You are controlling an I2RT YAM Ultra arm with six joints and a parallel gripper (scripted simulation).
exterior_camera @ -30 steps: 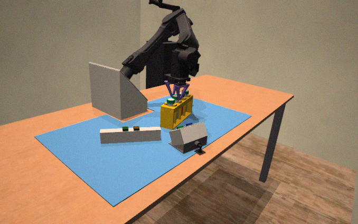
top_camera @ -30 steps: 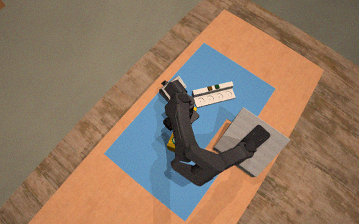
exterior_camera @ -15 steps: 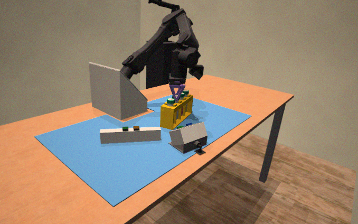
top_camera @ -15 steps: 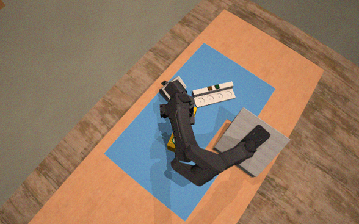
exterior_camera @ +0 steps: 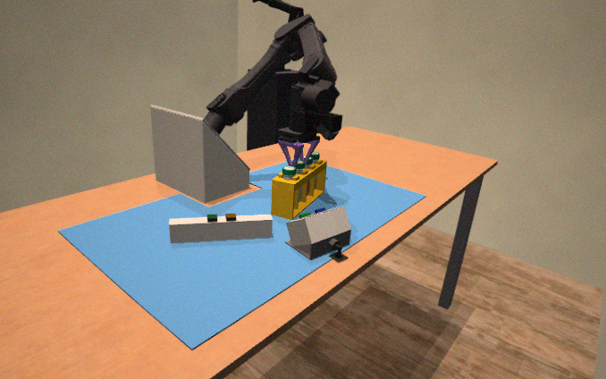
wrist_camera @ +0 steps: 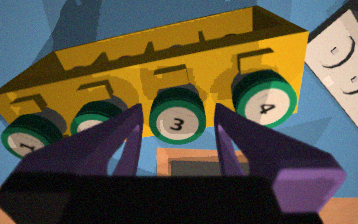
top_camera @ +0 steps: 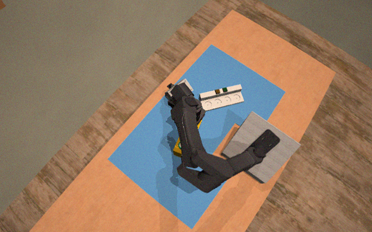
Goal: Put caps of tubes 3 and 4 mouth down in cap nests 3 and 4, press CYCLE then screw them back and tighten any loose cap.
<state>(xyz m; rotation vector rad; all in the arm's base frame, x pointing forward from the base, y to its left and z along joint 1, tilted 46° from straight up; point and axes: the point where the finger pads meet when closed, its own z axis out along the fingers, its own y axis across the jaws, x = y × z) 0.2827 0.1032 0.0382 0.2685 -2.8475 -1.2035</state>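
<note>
Right now my hand is right at the cap 3. Also, from my hand: cap 4: 5 cm to the right, 2 cm ahead; blue key: 16 cm ahead, 8 cm to the right, 5 cm below; cap 2: 5 cm to the left, 2 cm behind.
</note>
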